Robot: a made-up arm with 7 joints.
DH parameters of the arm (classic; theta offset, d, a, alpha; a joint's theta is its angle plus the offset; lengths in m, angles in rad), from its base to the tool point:
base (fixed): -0.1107 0 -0.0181 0
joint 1: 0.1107 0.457 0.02 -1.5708
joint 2: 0 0.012 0.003 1.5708
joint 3: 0 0.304 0.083 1.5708
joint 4: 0 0.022 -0.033 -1.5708
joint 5: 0 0.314 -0.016 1.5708
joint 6: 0 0.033 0.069 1.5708
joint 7: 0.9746 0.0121 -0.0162 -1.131
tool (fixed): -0.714 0.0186 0 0
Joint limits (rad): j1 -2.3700..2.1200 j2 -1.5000..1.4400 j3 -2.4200..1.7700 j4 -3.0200..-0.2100 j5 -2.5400..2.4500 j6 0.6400..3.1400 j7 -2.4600..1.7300
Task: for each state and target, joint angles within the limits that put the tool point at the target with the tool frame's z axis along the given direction. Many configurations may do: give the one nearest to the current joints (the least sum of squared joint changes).
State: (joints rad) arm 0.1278 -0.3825 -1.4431 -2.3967 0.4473 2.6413 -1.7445
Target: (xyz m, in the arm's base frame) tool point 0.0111 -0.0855 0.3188 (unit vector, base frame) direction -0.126 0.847 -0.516
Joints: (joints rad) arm 0.5456 -0.8249 -1.9422 -3.0200 0.8938 2.2625 -1.3195
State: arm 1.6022 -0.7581 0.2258 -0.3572 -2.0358 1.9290 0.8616
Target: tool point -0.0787 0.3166 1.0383 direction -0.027 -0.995 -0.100
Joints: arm 1.4776 -0.0994 0.2354 -0.9779 -2.5400 1.4861 0.0751
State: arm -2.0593 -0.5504 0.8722 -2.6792 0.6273 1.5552 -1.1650
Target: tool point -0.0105 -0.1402 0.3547 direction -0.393 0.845 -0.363
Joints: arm -2.0292 0.2874 0.8140 -2.9844 0.9041 1.5516 -1.4125
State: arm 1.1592 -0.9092 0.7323 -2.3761 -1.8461 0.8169 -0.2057
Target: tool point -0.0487 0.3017 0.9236 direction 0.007 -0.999 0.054
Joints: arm 1.1257 -0.4589 0.4251 -1.7084 -1.6413 1.2087 0.2422
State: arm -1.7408 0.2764 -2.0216 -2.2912 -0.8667 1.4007 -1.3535
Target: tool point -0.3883 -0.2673 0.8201 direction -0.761 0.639 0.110
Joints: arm -1.1867 0.2666 -1.4203 -1.4875 -0.3922 1.3724 -1.4450
